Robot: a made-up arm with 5 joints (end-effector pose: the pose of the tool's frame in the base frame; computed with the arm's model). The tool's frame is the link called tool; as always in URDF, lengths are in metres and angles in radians.
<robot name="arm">
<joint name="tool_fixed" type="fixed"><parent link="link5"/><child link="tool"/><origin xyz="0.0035 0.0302 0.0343" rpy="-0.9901 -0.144 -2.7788"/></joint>
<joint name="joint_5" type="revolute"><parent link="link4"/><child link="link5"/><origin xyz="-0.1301 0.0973 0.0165"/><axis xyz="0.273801 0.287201 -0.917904"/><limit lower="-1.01" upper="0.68"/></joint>
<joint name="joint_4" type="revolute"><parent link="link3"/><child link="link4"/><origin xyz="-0.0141 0.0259 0.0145"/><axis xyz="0 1 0"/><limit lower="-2.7" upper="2.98"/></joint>
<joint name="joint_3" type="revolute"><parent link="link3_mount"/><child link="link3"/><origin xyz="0.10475 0.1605 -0.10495"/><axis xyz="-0.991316 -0.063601 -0.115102"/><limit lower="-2.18" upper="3"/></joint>
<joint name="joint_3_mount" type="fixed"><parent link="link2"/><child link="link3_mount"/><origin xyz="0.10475 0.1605 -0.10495"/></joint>
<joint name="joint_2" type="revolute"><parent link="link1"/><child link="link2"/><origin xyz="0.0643 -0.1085 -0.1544"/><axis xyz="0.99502 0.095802 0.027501"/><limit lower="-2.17" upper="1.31"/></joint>
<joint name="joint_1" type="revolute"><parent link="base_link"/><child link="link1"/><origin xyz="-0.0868 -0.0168 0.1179"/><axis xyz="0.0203 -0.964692 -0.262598"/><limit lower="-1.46" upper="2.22"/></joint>
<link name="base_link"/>
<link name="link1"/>
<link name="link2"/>
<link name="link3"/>
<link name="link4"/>
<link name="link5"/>
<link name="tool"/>
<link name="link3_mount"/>
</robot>
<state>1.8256 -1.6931 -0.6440 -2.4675 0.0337</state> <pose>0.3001 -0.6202 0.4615 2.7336 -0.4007 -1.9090</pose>
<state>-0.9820 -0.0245 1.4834 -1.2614 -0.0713</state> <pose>-0.4442 0.0797 -0.3497 -0.2081 -0.5028 -1.4265</pose>
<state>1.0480 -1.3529 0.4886 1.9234 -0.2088</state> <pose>0.6403 -0.3277 0.0992 -0.6916 -0.5811 1.5336</pose>
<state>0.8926 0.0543 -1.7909 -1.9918 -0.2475</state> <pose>0.2475 0.2162 0.2224 3.0541 0.0245 1.0840</pose>
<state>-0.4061 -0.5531 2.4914 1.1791 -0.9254</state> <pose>-0.0427 -0.0789 -0.6365 1.4563 0.2522 1.9118</pose>
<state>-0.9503 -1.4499 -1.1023 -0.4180 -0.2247</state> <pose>-0.3750 -0.1743 -0.3307 -1.1368 -0.5597 -1.9660</pose>
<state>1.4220 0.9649 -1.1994 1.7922 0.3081</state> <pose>-0.0502 -0.0174 0.4724 -1.1657 -0.2567 -1.0811</pose>
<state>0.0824 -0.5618 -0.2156 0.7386 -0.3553</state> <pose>0.1515 0.2250 -0.2749 -0.9665 -0.7941 -2.5734</pose>
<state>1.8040 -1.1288 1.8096 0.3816 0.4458</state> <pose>0.4072 -0.5468 0.3727 -1.0701 0.5552 -0.0846</pose>
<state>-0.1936 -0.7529 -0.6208 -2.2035 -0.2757</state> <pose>0.1009 0.1170 -0.5852 1.2189 0.7879 -1.0648</pose>
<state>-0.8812 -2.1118 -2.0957 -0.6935 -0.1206</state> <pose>-0.1528 -0.3001 -0.2350 -1.1985 -0.2671 -2.2907</pose>
